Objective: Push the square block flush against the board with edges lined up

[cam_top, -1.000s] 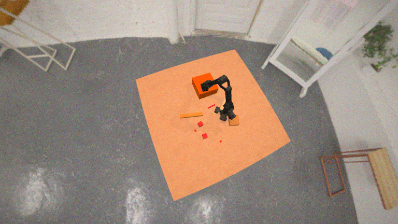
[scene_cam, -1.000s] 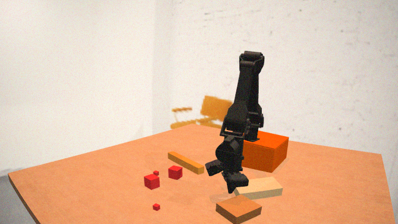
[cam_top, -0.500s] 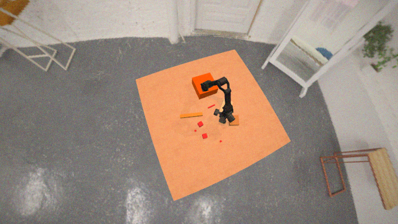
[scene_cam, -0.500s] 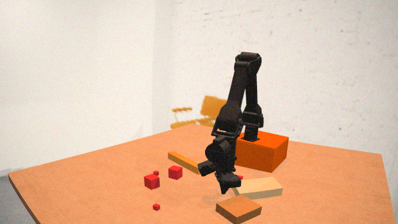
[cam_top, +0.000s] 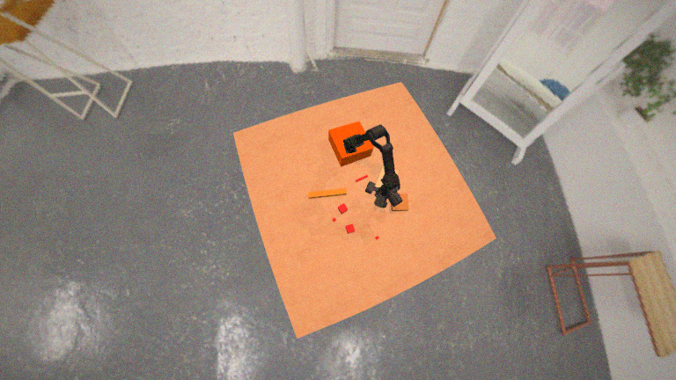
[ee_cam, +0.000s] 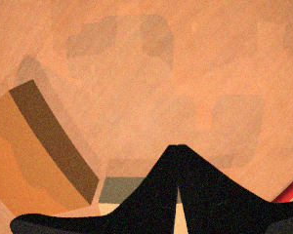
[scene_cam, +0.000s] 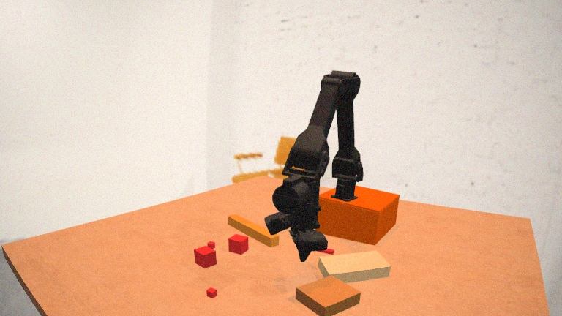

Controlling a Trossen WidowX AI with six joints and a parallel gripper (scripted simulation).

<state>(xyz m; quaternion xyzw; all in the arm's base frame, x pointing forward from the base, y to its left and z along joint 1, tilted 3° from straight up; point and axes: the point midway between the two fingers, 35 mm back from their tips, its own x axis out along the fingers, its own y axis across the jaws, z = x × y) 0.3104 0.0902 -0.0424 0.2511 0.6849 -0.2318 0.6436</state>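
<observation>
The board is 10 cm behind my gripper tip, 9 cm to the left of it and 3 cm below it. From my gripper tip the other things lie so: long orange bar 11 cm behind, 28 cm to the right, 3 cm below; then square block 6 cm ahead, 12 cm to the left, 3 cm below; then thin red stick 15 cm behind, 5 cm to the right, 4 cm below.
</observation>
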